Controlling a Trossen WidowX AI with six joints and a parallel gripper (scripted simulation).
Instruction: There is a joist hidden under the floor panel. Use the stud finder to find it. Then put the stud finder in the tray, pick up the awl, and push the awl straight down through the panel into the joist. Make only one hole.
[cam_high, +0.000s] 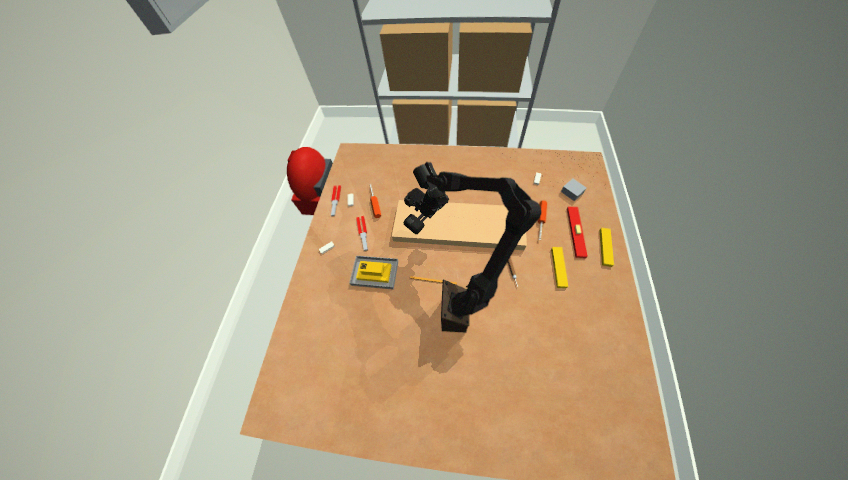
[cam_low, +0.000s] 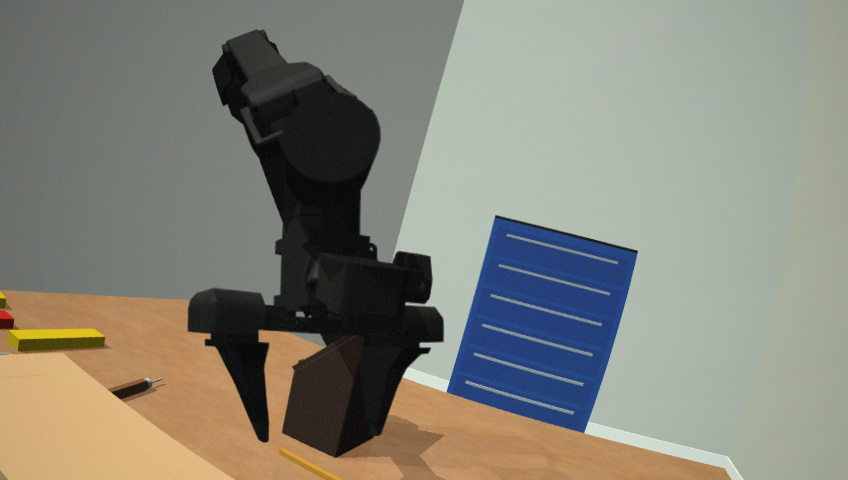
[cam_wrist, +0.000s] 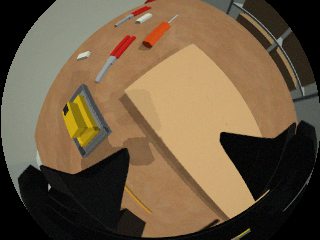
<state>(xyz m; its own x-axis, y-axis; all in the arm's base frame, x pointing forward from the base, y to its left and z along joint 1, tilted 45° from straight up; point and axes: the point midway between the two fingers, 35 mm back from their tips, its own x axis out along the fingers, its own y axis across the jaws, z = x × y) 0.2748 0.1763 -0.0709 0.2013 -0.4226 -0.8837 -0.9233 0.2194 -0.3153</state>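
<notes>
The awl is 8 cm behind my gripper tip, 36 cm to the right of it and 12 cm below it. Also, from my gripper tip: red level: 16 cm ahead, 59 cm to the right, 12 cm below; yellow stud finder: 19 cm behind, 16 cm to the left, 8 cm below; grey tray: 19 cm behind, 15 cm to the left, 12 cm below.
</notes>
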